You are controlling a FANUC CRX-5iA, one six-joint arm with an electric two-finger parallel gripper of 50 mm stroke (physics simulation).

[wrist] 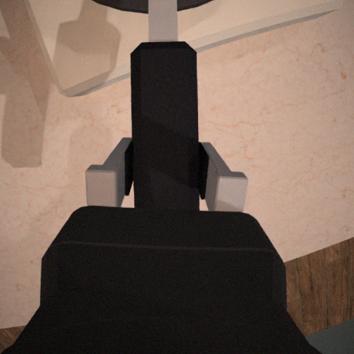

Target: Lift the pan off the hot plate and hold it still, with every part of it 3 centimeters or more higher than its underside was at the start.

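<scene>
The pan's black handle [165, 100] runs down the middle of the wrist view, joined by a light grey metal neck [163, 21] to the pan. A dark edge of the pan [120, 6] shows at the top of the view; the rest of it is out of view. The pale slab of the hot plate [260, 22] lies below the pan. My gripper [165, 157] is shut on the pan's handle, with a black pad against each side. The handle's near end is hidden behind the gripper body. Whether the pan touches the hot plate cannot be seen.
A pale, veined table top [280, 150] lies under the handle. Its edge runs across the lower right, with brown wooden planks [325, 285] beyond. Shadows fall on the table and the hot plate at the left. A grey-green surface [337, 337] shows in the lower right corner.
</scene>
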